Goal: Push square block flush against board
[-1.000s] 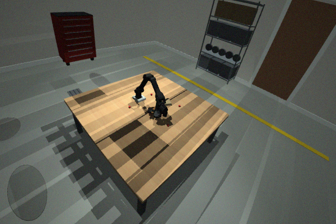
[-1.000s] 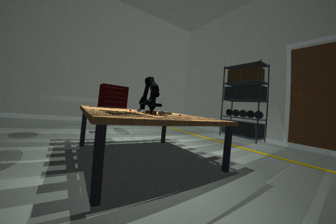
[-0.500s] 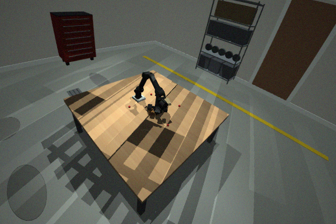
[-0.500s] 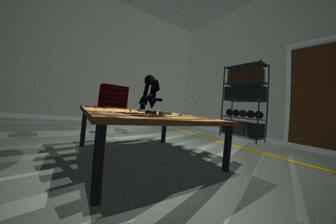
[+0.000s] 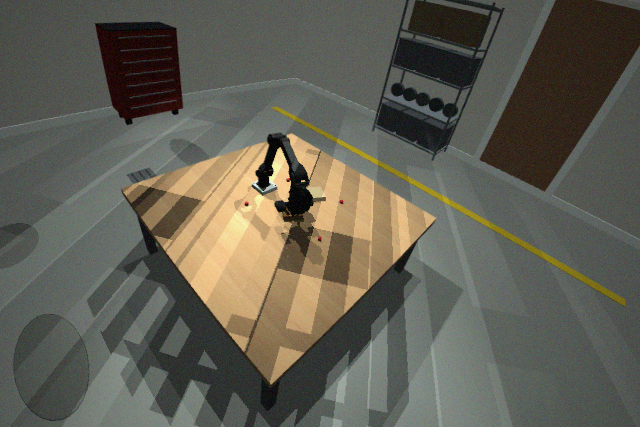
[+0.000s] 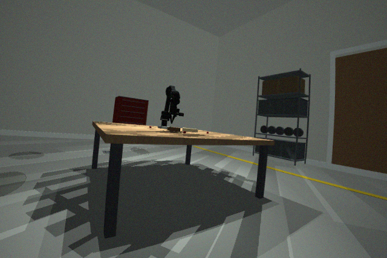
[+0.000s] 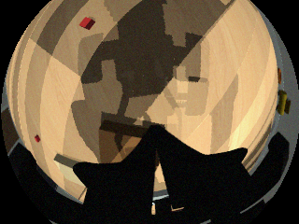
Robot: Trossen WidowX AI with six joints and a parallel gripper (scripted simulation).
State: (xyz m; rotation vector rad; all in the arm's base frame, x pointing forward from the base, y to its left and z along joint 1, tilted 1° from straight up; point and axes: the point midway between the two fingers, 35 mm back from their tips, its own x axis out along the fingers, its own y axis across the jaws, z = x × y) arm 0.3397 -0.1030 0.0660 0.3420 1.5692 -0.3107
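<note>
My gripper tip is now 60 mm past the square block, 70 mm to the right of it and 50 mm above it. The rest, counted from my gripper tip: board: 100 mm behind, 260 mm to the left, 50 mm below.
</note>
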